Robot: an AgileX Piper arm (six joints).
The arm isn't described. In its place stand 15 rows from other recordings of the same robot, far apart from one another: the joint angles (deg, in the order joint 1, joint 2, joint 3, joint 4, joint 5, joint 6), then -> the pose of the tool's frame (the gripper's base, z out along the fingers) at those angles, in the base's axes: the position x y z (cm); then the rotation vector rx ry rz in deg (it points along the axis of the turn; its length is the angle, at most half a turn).
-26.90, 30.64, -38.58, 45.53, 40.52, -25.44 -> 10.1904, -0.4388, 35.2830, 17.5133, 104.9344, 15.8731
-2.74, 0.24, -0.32, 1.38, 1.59, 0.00 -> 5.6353, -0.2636, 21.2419, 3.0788, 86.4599, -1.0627
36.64, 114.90, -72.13, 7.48, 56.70, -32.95 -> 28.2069, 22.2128, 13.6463, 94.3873, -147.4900, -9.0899
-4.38, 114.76, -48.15, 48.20, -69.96, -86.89 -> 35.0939, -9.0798, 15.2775, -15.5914, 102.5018, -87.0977
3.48, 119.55, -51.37, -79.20, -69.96, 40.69 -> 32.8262, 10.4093, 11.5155, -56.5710, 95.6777, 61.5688
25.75, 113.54, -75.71, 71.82, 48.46, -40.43 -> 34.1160, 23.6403, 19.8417, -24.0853, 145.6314, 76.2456
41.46, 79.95, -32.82, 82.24, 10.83, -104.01 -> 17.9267, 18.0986, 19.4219, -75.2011, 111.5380, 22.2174
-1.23, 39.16, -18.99, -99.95, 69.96, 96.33 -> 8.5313, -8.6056, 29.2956, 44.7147, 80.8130, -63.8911
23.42, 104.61, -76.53, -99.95, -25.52, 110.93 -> 37.0769, 20.2682, 27.0012, -29.9797, 116.7912, 46.1793
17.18, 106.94, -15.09, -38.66, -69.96, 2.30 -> 19.7568, 11.6982, 10.5259, -51.0541, 98.2069, 37.6850
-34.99, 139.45, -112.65, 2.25, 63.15, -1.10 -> 40.2188, -27.7620, 11.3938, 52.2284, 166.5700, 0.5900
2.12, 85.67, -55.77, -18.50, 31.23, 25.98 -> 30.5958, -0.3655, 24.8513, 13.6768, 143.3067, -7.0276
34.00, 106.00, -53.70, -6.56, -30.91, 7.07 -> 31.8872, 22.1523, 18.8544, -32.5836, 103.1074, 27.5654
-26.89, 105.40, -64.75, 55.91, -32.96, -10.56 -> 34.4452, -22.0647, 23.4756, 72.4600, 75.1729, -15.0247
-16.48, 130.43, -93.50, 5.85, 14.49, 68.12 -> 47.9886, -13.9546, 13.3122, 98.5440, 99.0960, 28.3993
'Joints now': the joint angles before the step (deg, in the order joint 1, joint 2, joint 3, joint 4, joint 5, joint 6). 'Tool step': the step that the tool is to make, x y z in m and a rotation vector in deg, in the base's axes. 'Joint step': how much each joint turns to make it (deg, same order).
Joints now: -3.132 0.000 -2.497 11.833 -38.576 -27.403
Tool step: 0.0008 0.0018 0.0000 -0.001 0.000 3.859
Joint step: 3.824 -0.012 -0.002 -0.036 0.020 0.051
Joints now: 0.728 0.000 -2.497 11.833 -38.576 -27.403
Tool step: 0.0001 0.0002 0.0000 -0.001 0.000 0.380
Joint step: 0.348 0.015 0.002 -0.040 -0.010 0.056
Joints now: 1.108 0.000 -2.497 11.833 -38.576 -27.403
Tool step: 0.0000 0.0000 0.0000 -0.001 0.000 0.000
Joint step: 0.002 0.000 0.000 0.001 0.000 -0.003
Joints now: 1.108 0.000 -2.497 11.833 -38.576 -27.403
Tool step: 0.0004 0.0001 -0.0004 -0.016 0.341 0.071
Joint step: -0.005 0.000 0.006 -0.007 0.344 0.010
